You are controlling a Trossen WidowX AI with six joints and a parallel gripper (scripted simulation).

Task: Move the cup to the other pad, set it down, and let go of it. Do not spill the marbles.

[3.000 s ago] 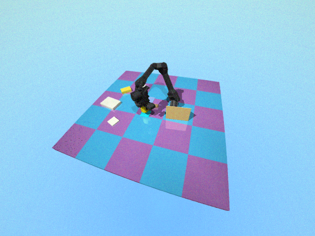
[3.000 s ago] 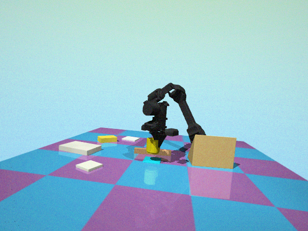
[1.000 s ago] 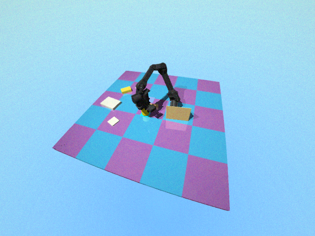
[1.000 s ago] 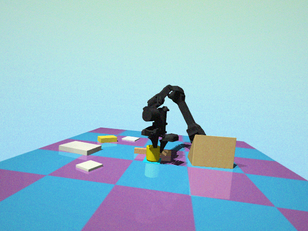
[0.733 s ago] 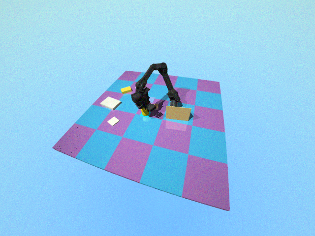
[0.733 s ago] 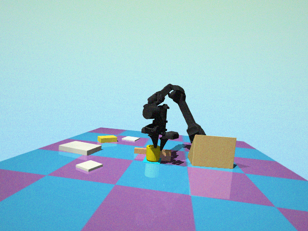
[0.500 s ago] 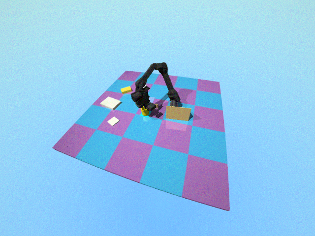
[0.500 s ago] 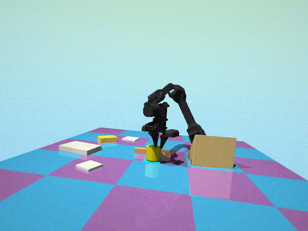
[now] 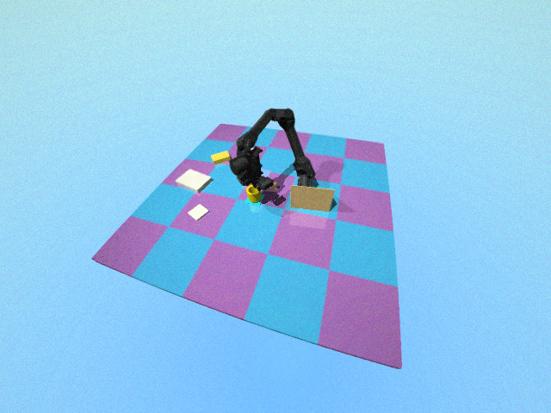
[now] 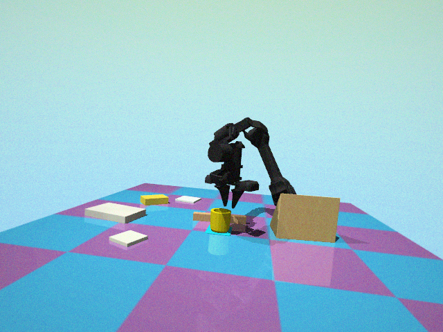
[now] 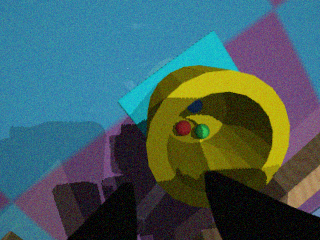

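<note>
Now: the yellow cup 50 mm below my gripper tip, 20 mm ahead of it and 10 mm to the right of it. Round my gripper tip: red marble: 70 mm below, 10 mm to the right, 10 mm ahead; then green marble: 70 mm below, 20 mm to the right, 20 mm ahead; then blue marble: 70 mm below, 30 mm ahead.
</note>
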